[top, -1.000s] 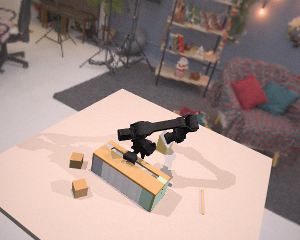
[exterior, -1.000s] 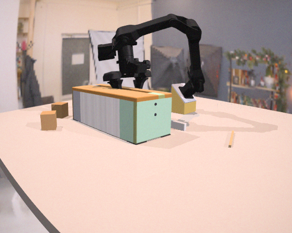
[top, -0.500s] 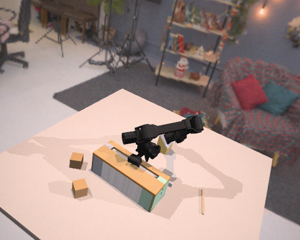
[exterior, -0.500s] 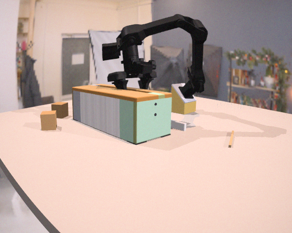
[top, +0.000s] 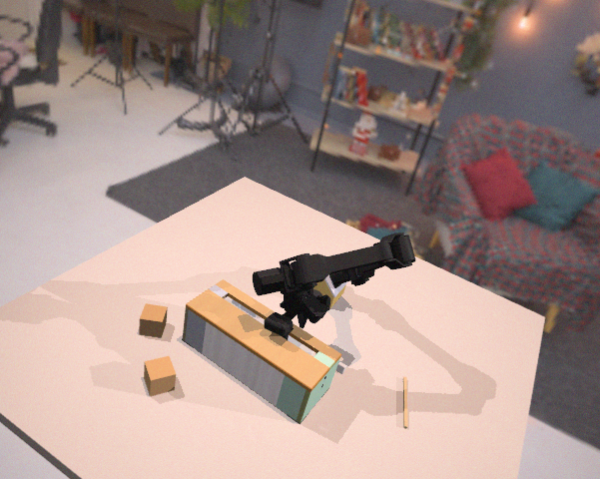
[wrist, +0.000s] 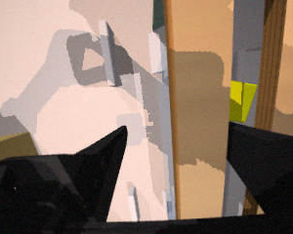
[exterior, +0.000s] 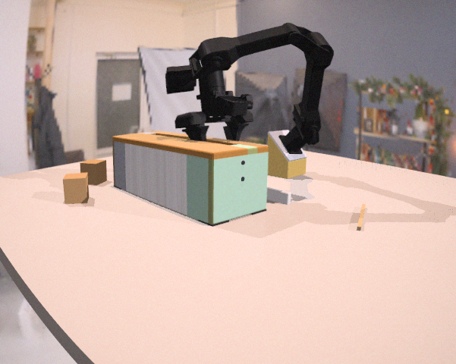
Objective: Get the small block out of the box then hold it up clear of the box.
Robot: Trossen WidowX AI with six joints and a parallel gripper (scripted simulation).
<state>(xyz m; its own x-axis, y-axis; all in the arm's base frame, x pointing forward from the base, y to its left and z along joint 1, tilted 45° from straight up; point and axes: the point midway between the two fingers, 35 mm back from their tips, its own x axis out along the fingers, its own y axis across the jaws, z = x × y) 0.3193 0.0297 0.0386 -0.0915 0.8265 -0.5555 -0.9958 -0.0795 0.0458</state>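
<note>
Right now my gripper tip is 60 mm short of the yellow block and 20 mm to the right of it. The rest, counted from my gripper tip: thin wooden stick (110 mm behind, 310 mm to the left, 80 mm below); then box (40 mm ahead, 50 mm to the right, 30 mm below).
</note>
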